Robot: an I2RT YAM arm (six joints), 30 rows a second.
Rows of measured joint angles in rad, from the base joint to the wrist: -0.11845, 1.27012, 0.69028, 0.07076, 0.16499, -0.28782; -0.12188, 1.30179, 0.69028, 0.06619, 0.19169, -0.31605; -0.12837, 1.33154, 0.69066, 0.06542, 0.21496, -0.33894; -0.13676, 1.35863, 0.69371, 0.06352, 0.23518, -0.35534; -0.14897, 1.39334, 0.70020, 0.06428, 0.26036, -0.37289; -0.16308, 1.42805, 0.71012, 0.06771, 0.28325, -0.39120; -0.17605, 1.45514, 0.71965, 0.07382, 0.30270, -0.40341; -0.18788, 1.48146, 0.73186, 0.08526, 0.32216, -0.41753; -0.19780, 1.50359, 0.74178, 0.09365, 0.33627, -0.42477; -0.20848, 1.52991, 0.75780, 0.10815, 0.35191, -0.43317; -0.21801, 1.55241, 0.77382, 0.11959, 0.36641, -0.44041; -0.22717, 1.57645, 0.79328, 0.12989, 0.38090, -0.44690; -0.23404, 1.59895, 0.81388, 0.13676, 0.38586, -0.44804; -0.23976, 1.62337, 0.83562, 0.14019, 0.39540, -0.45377; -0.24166, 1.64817, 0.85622, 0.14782, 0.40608, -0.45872
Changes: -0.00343, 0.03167, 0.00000, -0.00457, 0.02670, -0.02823; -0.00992, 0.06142, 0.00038, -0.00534, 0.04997, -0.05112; -0.01831, 0.08851, 0.00343, -0.00724, 0.07019, -0.06752; -0.03052, 0.12322, 0.00992, -0.00648, 0.09537, -0.08507; -0.04463, 0.15793, 0.01984, -0.00305, 0.11826, -0.10338; -0.05760, 0.18502, 0.02937, 0.00306, 0.13771, -0.11559; -0.06943, 0.21134, 0.04158, 0.01450, 0.15717, -0.12971; -0.07935, 0.23347, 0.05150, 0.02289, 0.17128, -0.13695; -0.09003, 0.25979, 0.06752, 0.03739, 0.18692, -0.14535; -0.09956, 0.28229, 0.08354, 0.04883, 0.20142, -0.15259; -0.10872, 0.30633, 0.10300, 0.05913, 0.21591, -0.15908; -0.11559, 0.32883, 0.12360, 0.06600, 0.22087, -0.16022; -0.12131, 0.35325, 0.14534, 0.06943, 0.23041, -0.16595; -0.12321, 0.37805, 0.16594, 0.07706, 0.24109, -0.17090
